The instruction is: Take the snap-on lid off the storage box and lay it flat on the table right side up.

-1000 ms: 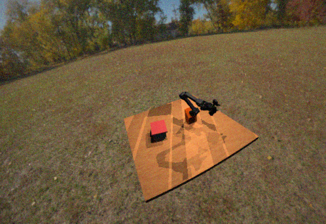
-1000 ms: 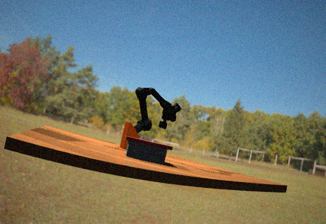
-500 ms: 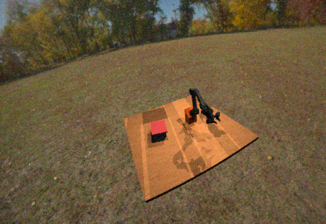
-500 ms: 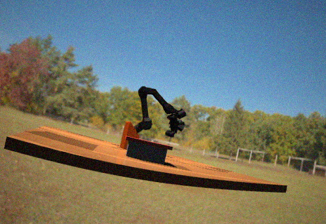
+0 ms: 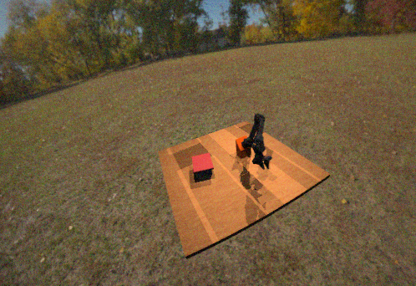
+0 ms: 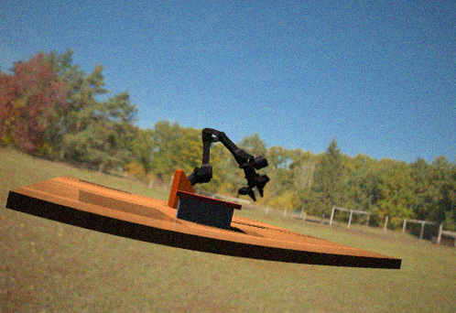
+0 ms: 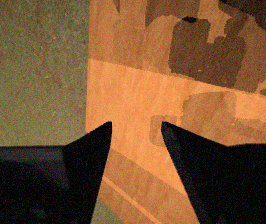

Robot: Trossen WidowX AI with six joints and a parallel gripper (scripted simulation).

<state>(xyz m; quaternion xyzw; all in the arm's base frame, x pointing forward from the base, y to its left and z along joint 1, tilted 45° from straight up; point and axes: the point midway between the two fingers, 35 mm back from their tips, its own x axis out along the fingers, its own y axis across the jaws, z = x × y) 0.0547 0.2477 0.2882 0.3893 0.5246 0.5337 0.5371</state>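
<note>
The red lid lies 410 mm ahead of my gripper tip, 430 mm to the right of it and 50 mm below it. From my gripper tip the other things lie so: blue-grey storage box: 410 mm ahead, 430 mm to the right, 90 mm below.
</note>
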